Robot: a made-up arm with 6 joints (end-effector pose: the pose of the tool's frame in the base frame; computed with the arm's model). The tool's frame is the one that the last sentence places. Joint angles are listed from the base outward.
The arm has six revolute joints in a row. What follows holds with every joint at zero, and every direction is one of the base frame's.
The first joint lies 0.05 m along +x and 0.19 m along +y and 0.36 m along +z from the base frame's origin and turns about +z.
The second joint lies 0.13 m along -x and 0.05 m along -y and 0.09 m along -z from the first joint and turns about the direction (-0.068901, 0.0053, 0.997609).
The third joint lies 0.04 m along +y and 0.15 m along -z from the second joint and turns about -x.
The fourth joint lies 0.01 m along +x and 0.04 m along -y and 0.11 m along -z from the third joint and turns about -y.
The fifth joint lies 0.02 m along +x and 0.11 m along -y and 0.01 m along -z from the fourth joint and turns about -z.
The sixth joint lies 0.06 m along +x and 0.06 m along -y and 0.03 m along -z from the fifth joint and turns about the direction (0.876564, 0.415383, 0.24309).
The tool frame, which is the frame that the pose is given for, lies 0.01 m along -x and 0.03 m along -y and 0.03 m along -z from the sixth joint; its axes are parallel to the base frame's.
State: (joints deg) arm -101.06 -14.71 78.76 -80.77 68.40 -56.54
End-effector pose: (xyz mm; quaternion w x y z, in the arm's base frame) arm -15.8 391.4 334.4 0.4121 0.2188 -0.8731 0.1417
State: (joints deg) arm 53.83 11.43 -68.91 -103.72 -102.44 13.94
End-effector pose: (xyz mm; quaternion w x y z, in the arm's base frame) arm -180.3 51.5 -26.4 0.4789 -0.4787 -0.5277 -0.5128
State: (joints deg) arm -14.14 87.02 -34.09 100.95 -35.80 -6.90
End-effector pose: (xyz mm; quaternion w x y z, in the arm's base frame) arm 62.6 165.0 29.1 0.5521 0.3695 -0.6627 0.3457
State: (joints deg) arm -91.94 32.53 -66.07 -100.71 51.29 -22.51
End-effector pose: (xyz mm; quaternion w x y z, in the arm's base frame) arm -27.9 360.3 -138.9 0.7337 0.2232 0.6212 -0.1610
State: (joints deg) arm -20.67 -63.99 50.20 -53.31 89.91 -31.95
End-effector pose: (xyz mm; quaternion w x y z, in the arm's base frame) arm -242.2 258.2 216.9 0.2247 0.4506 -0.5810 0.6395
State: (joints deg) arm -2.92 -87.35 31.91 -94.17 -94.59 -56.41
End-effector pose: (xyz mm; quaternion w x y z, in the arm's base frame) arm -219.2 204.5 -28.5 0.8849 0.3376 0.1398 -0.2887
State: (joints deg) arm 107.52 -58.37 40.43 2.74 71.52 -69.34
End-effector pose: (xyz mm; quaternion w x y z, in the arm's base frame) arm 268.3 -101.9 141.4 0.6038 -0.5887 -0.3859 -0.3740
